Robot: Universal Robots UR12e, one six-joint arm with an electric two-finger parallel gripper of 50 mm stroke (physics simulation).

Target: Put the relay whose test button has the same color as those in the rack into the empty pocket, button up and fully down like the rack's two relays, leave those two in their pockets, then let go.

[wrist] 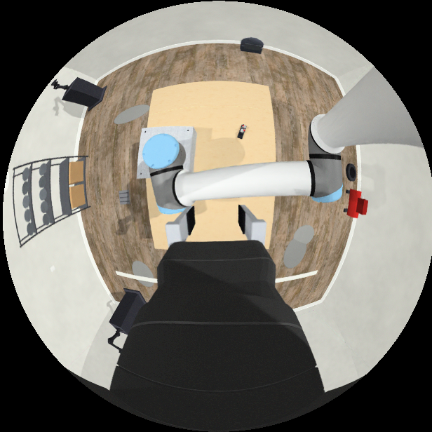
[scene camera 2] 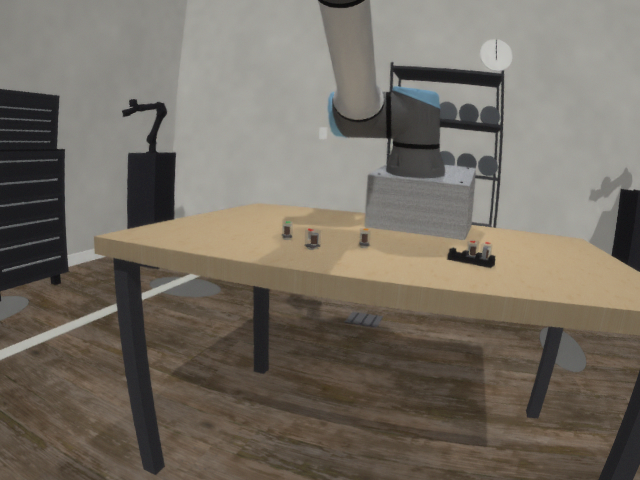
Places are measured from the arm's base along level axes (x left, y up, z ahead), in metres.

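Where they show: arm's base at its link origin: (scene camera 2: pixel 415 171).
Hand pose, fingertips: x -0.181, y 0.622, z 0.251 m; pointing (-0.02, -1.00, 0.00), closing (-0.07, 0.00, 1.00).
Things, the pixels of their centre, and the offset from my fingertips. Level surfaces: height alone.
- black rack at the middle of its body: (scene camera 2: pixel 471 257) dz +0.194, dx +0.328, dy -0.790 m
- red-button relay at the middle of its body: (scene camera 2: pixel 312 239) dz +0.223, dx -0.024, dy -0.779 m
- green-button relay at the middle of its body: (scene camera 2: pixel 287 230) dz +0.143, dx -0.108, dy -0.779 m
- orange-button relay at the middle of its body: (scene camera 2: pixel 364 238) dz +0.146, dx +0.079, dy -0.779 m
- wooden table at its surface level: dy -0.801 m
The black rack (scene camera 2: pixel 478 261) (wrist: pixel 241 135) stands on the table's right part in the scene view. Two red-button relays (scene camera 2: pixel 472 249) (scene camera 2: pixel 486 251) stand upright in it; the pocket at its left end is empty. On the table, a red-button relay (scene camera 2: pixel 309 231) shows partly behind another relay (scene camera 2: pixel 314 239), whose button colour I cannot tell. A green-button relay (scene camera 2: pixel 286 229) stands to their left, an orange-button relay (scene camera 2: pixel 364 238) to their right. The arm hides the loose relays in the wrist view. My gripper (wrist: pixel 216 214) is open and empty, high above the table, outside the scene view.
The wooden table (scene camera 2: pixel 206 242) (wrist: pixel 210 107) carries the grey robot base block (scene camera 2: pixel 419 204) (wrist: pixel 189 137) at its back edge. My arm's pale link (wrist: pixel 245 181) crosses over the table in the wrist view. A shelf rack (scene camera 2: pixel 447 73) stands behind the base.
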